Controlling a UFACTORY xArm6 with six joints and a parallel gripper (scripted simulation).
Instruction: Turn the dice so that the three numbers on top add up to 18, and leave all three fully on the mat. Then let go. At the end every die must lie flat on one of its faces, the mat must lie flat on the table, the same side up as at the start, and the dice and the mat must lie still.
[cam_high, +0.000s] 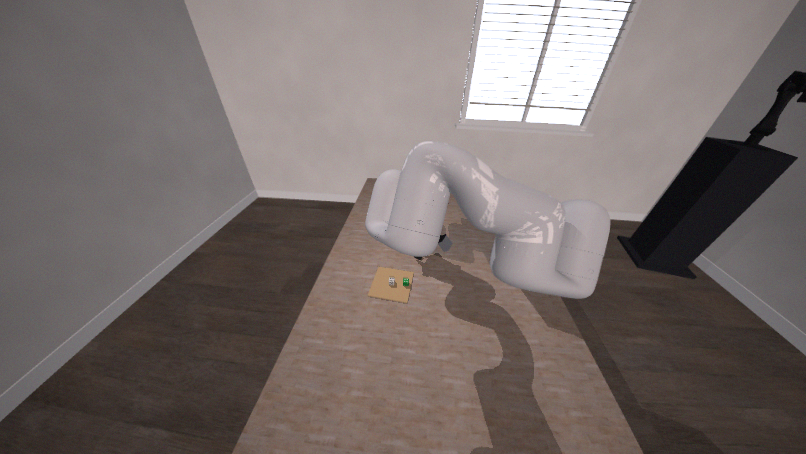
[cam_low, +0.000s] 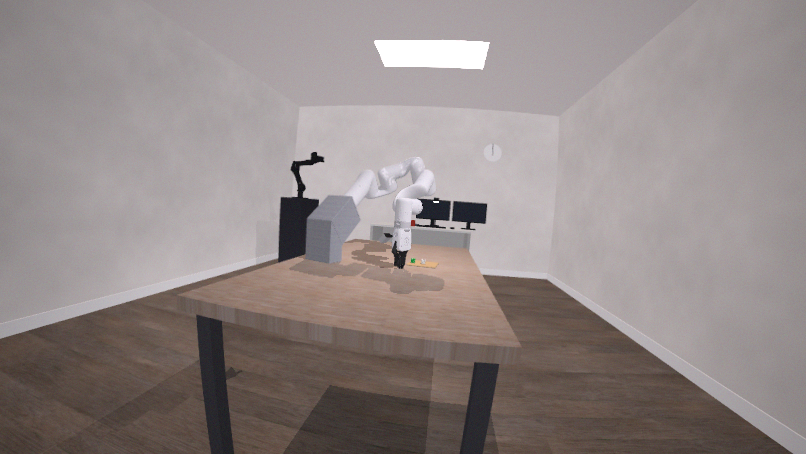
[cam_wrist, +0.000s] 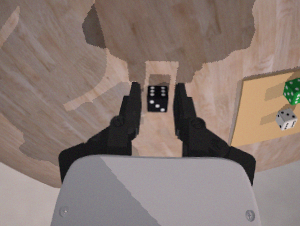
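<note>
Right now the black die is 10 mm ahead of my hand and 20 mm below it. From my hand the other things lie so: mat: 60 mm ahead, 170 mm to the left, 30 mm below; then white die: 60 mm ahead, 170 mm to the left, 20 mm below; then green die: 10 mm ahead, 150 mm to the left, 20 mm below.
</note>
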